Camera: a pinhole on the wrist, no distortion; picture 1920 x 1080 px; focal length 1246.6 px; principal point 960.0 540.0 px. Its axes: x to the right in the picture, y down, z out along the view. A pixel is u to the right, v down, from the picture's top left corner.
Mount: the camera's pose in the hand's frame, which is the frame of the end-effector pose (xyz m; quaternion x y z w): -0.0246 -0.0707 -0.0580 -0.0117 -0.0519 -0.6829 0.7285
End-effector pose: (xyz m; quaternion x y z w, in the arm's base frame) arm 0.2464 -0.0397 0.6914 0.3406 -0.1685 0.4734 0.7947
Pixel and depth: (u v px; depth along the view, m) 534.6 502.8 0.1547
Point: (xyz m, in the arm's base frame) 0.2350 -0.1315 0.7294
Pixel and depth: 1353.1 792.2 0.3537
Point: 0.4056 -0.2813 0.8739
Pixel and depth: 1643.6 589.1 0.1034
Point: 0.3397 -0.1273 0.6685
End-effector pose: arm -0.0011 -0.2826 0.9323 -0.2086 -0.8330 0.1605 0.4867
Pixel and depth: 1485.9 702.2 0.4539
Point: -0.4144 -0.4867 0.8520
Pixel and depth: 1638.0 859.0 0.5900
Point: -0.6093 -0.5456 0.8998
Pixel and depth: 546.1 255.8 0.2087
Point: -0.0830 -0.3249 0.7933
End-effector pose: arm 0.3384 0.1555 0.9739 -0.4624 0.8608 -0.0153 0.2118
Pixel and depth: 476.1 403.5 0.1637
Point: 0.3982 0.2204 0.9032
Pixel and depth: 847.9 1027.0 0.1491
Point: 0.3937 0.1290 0.8907
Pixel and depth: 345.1 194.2 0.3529
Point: 0.4155 0.3976 0.7525
